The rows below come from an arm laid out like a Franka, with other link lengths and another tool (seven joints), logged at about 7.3 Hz.
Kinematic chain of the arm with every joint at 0, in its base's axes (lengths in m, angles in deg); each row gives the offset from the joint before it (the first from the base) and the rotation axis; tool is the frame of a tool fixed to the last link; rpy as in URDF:
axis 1: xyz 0 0 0.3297 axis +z
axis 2: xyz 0 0 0 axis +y
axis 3: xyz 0 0 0.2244 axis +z
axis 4: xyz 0.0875 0 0 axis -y
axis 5: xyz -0.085 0 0.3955 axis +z
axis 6: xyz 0 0 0 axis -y
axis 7: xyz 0.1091 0 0 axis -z
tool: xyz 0.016 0.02 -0.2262 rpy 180 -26.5 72.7
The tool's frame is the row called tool.
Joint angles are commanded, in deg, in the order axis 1, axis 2, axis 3, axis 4, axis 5, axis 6, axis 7. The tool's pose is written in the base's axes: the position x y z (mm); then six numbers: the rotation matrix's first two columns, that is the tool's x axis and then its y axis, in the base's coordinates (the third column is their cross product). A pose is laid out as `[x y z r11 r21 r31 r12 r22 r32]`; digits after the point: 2 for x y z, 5 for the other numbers.
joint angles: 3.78, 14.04, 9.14, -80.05, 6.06, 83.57, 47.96
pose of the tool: [609.95 164.01 340.17 0.79029 0.50767 0.34309 0.59046 -0.78058 -0.20506]
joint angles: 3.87, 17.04, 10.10, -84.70, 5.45, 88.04, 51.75
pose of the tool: [608.40 171.75 274.63 0.83473 0.47329 0.28146 0.53590 -0.81578 -0.21753]
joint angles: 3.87, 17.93, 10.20, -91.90, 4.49, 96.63, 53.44
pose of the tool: [610.62 169.86 215.56 0.84875 0.44900 0.27932 0.50798 -0.83904 -0.19484]
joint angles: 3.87, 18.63, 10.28, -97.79, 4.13, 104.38, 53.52
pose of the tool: [609.28 169.83 169.63 0.84669 0.44238 0.29568 0.50454 -0.84398 -0.18205]
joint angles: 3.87, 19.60, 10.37, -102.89, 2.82, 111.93, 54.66
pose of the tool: [606.86 166.51 128.05 0.84505 0.43406 0.31222 0.49554 -0.85511 -0.15240]
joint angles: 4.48, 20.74, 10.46, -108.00, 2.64, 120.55, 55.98
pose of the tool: [601.31 172.91 88.52 0.83994 0.41757 0.34660 0.48543 -0.86365 -0.13588]
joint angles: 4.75, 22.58, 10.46, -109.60, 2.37, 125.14, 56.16
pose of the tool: [599.70 175.77 64.23 0.83360 0.41481 0.36475 0.48672 -0.86384 -0.12995]
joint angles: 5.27, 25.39, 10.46, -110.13, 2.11, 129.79, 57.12
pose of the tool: [599.67 181.92 38.72 0.83075 0.40247 0.38455 0.47898 -0.86881 -0.12546]
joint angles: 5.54, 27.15, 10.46, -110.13, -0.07, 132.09, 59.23
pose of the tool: [600.00 181.83 24.10 0.82845 0.40420 0.38769 0.47343 -0.87523 -0.09917]
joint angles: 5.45, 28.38, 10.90, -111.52, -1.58, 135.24, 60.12
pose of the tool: [594.12 184.20 6.98 0.82037 0.41329 0.39520 0.48095 -0.87253 -0.08591]
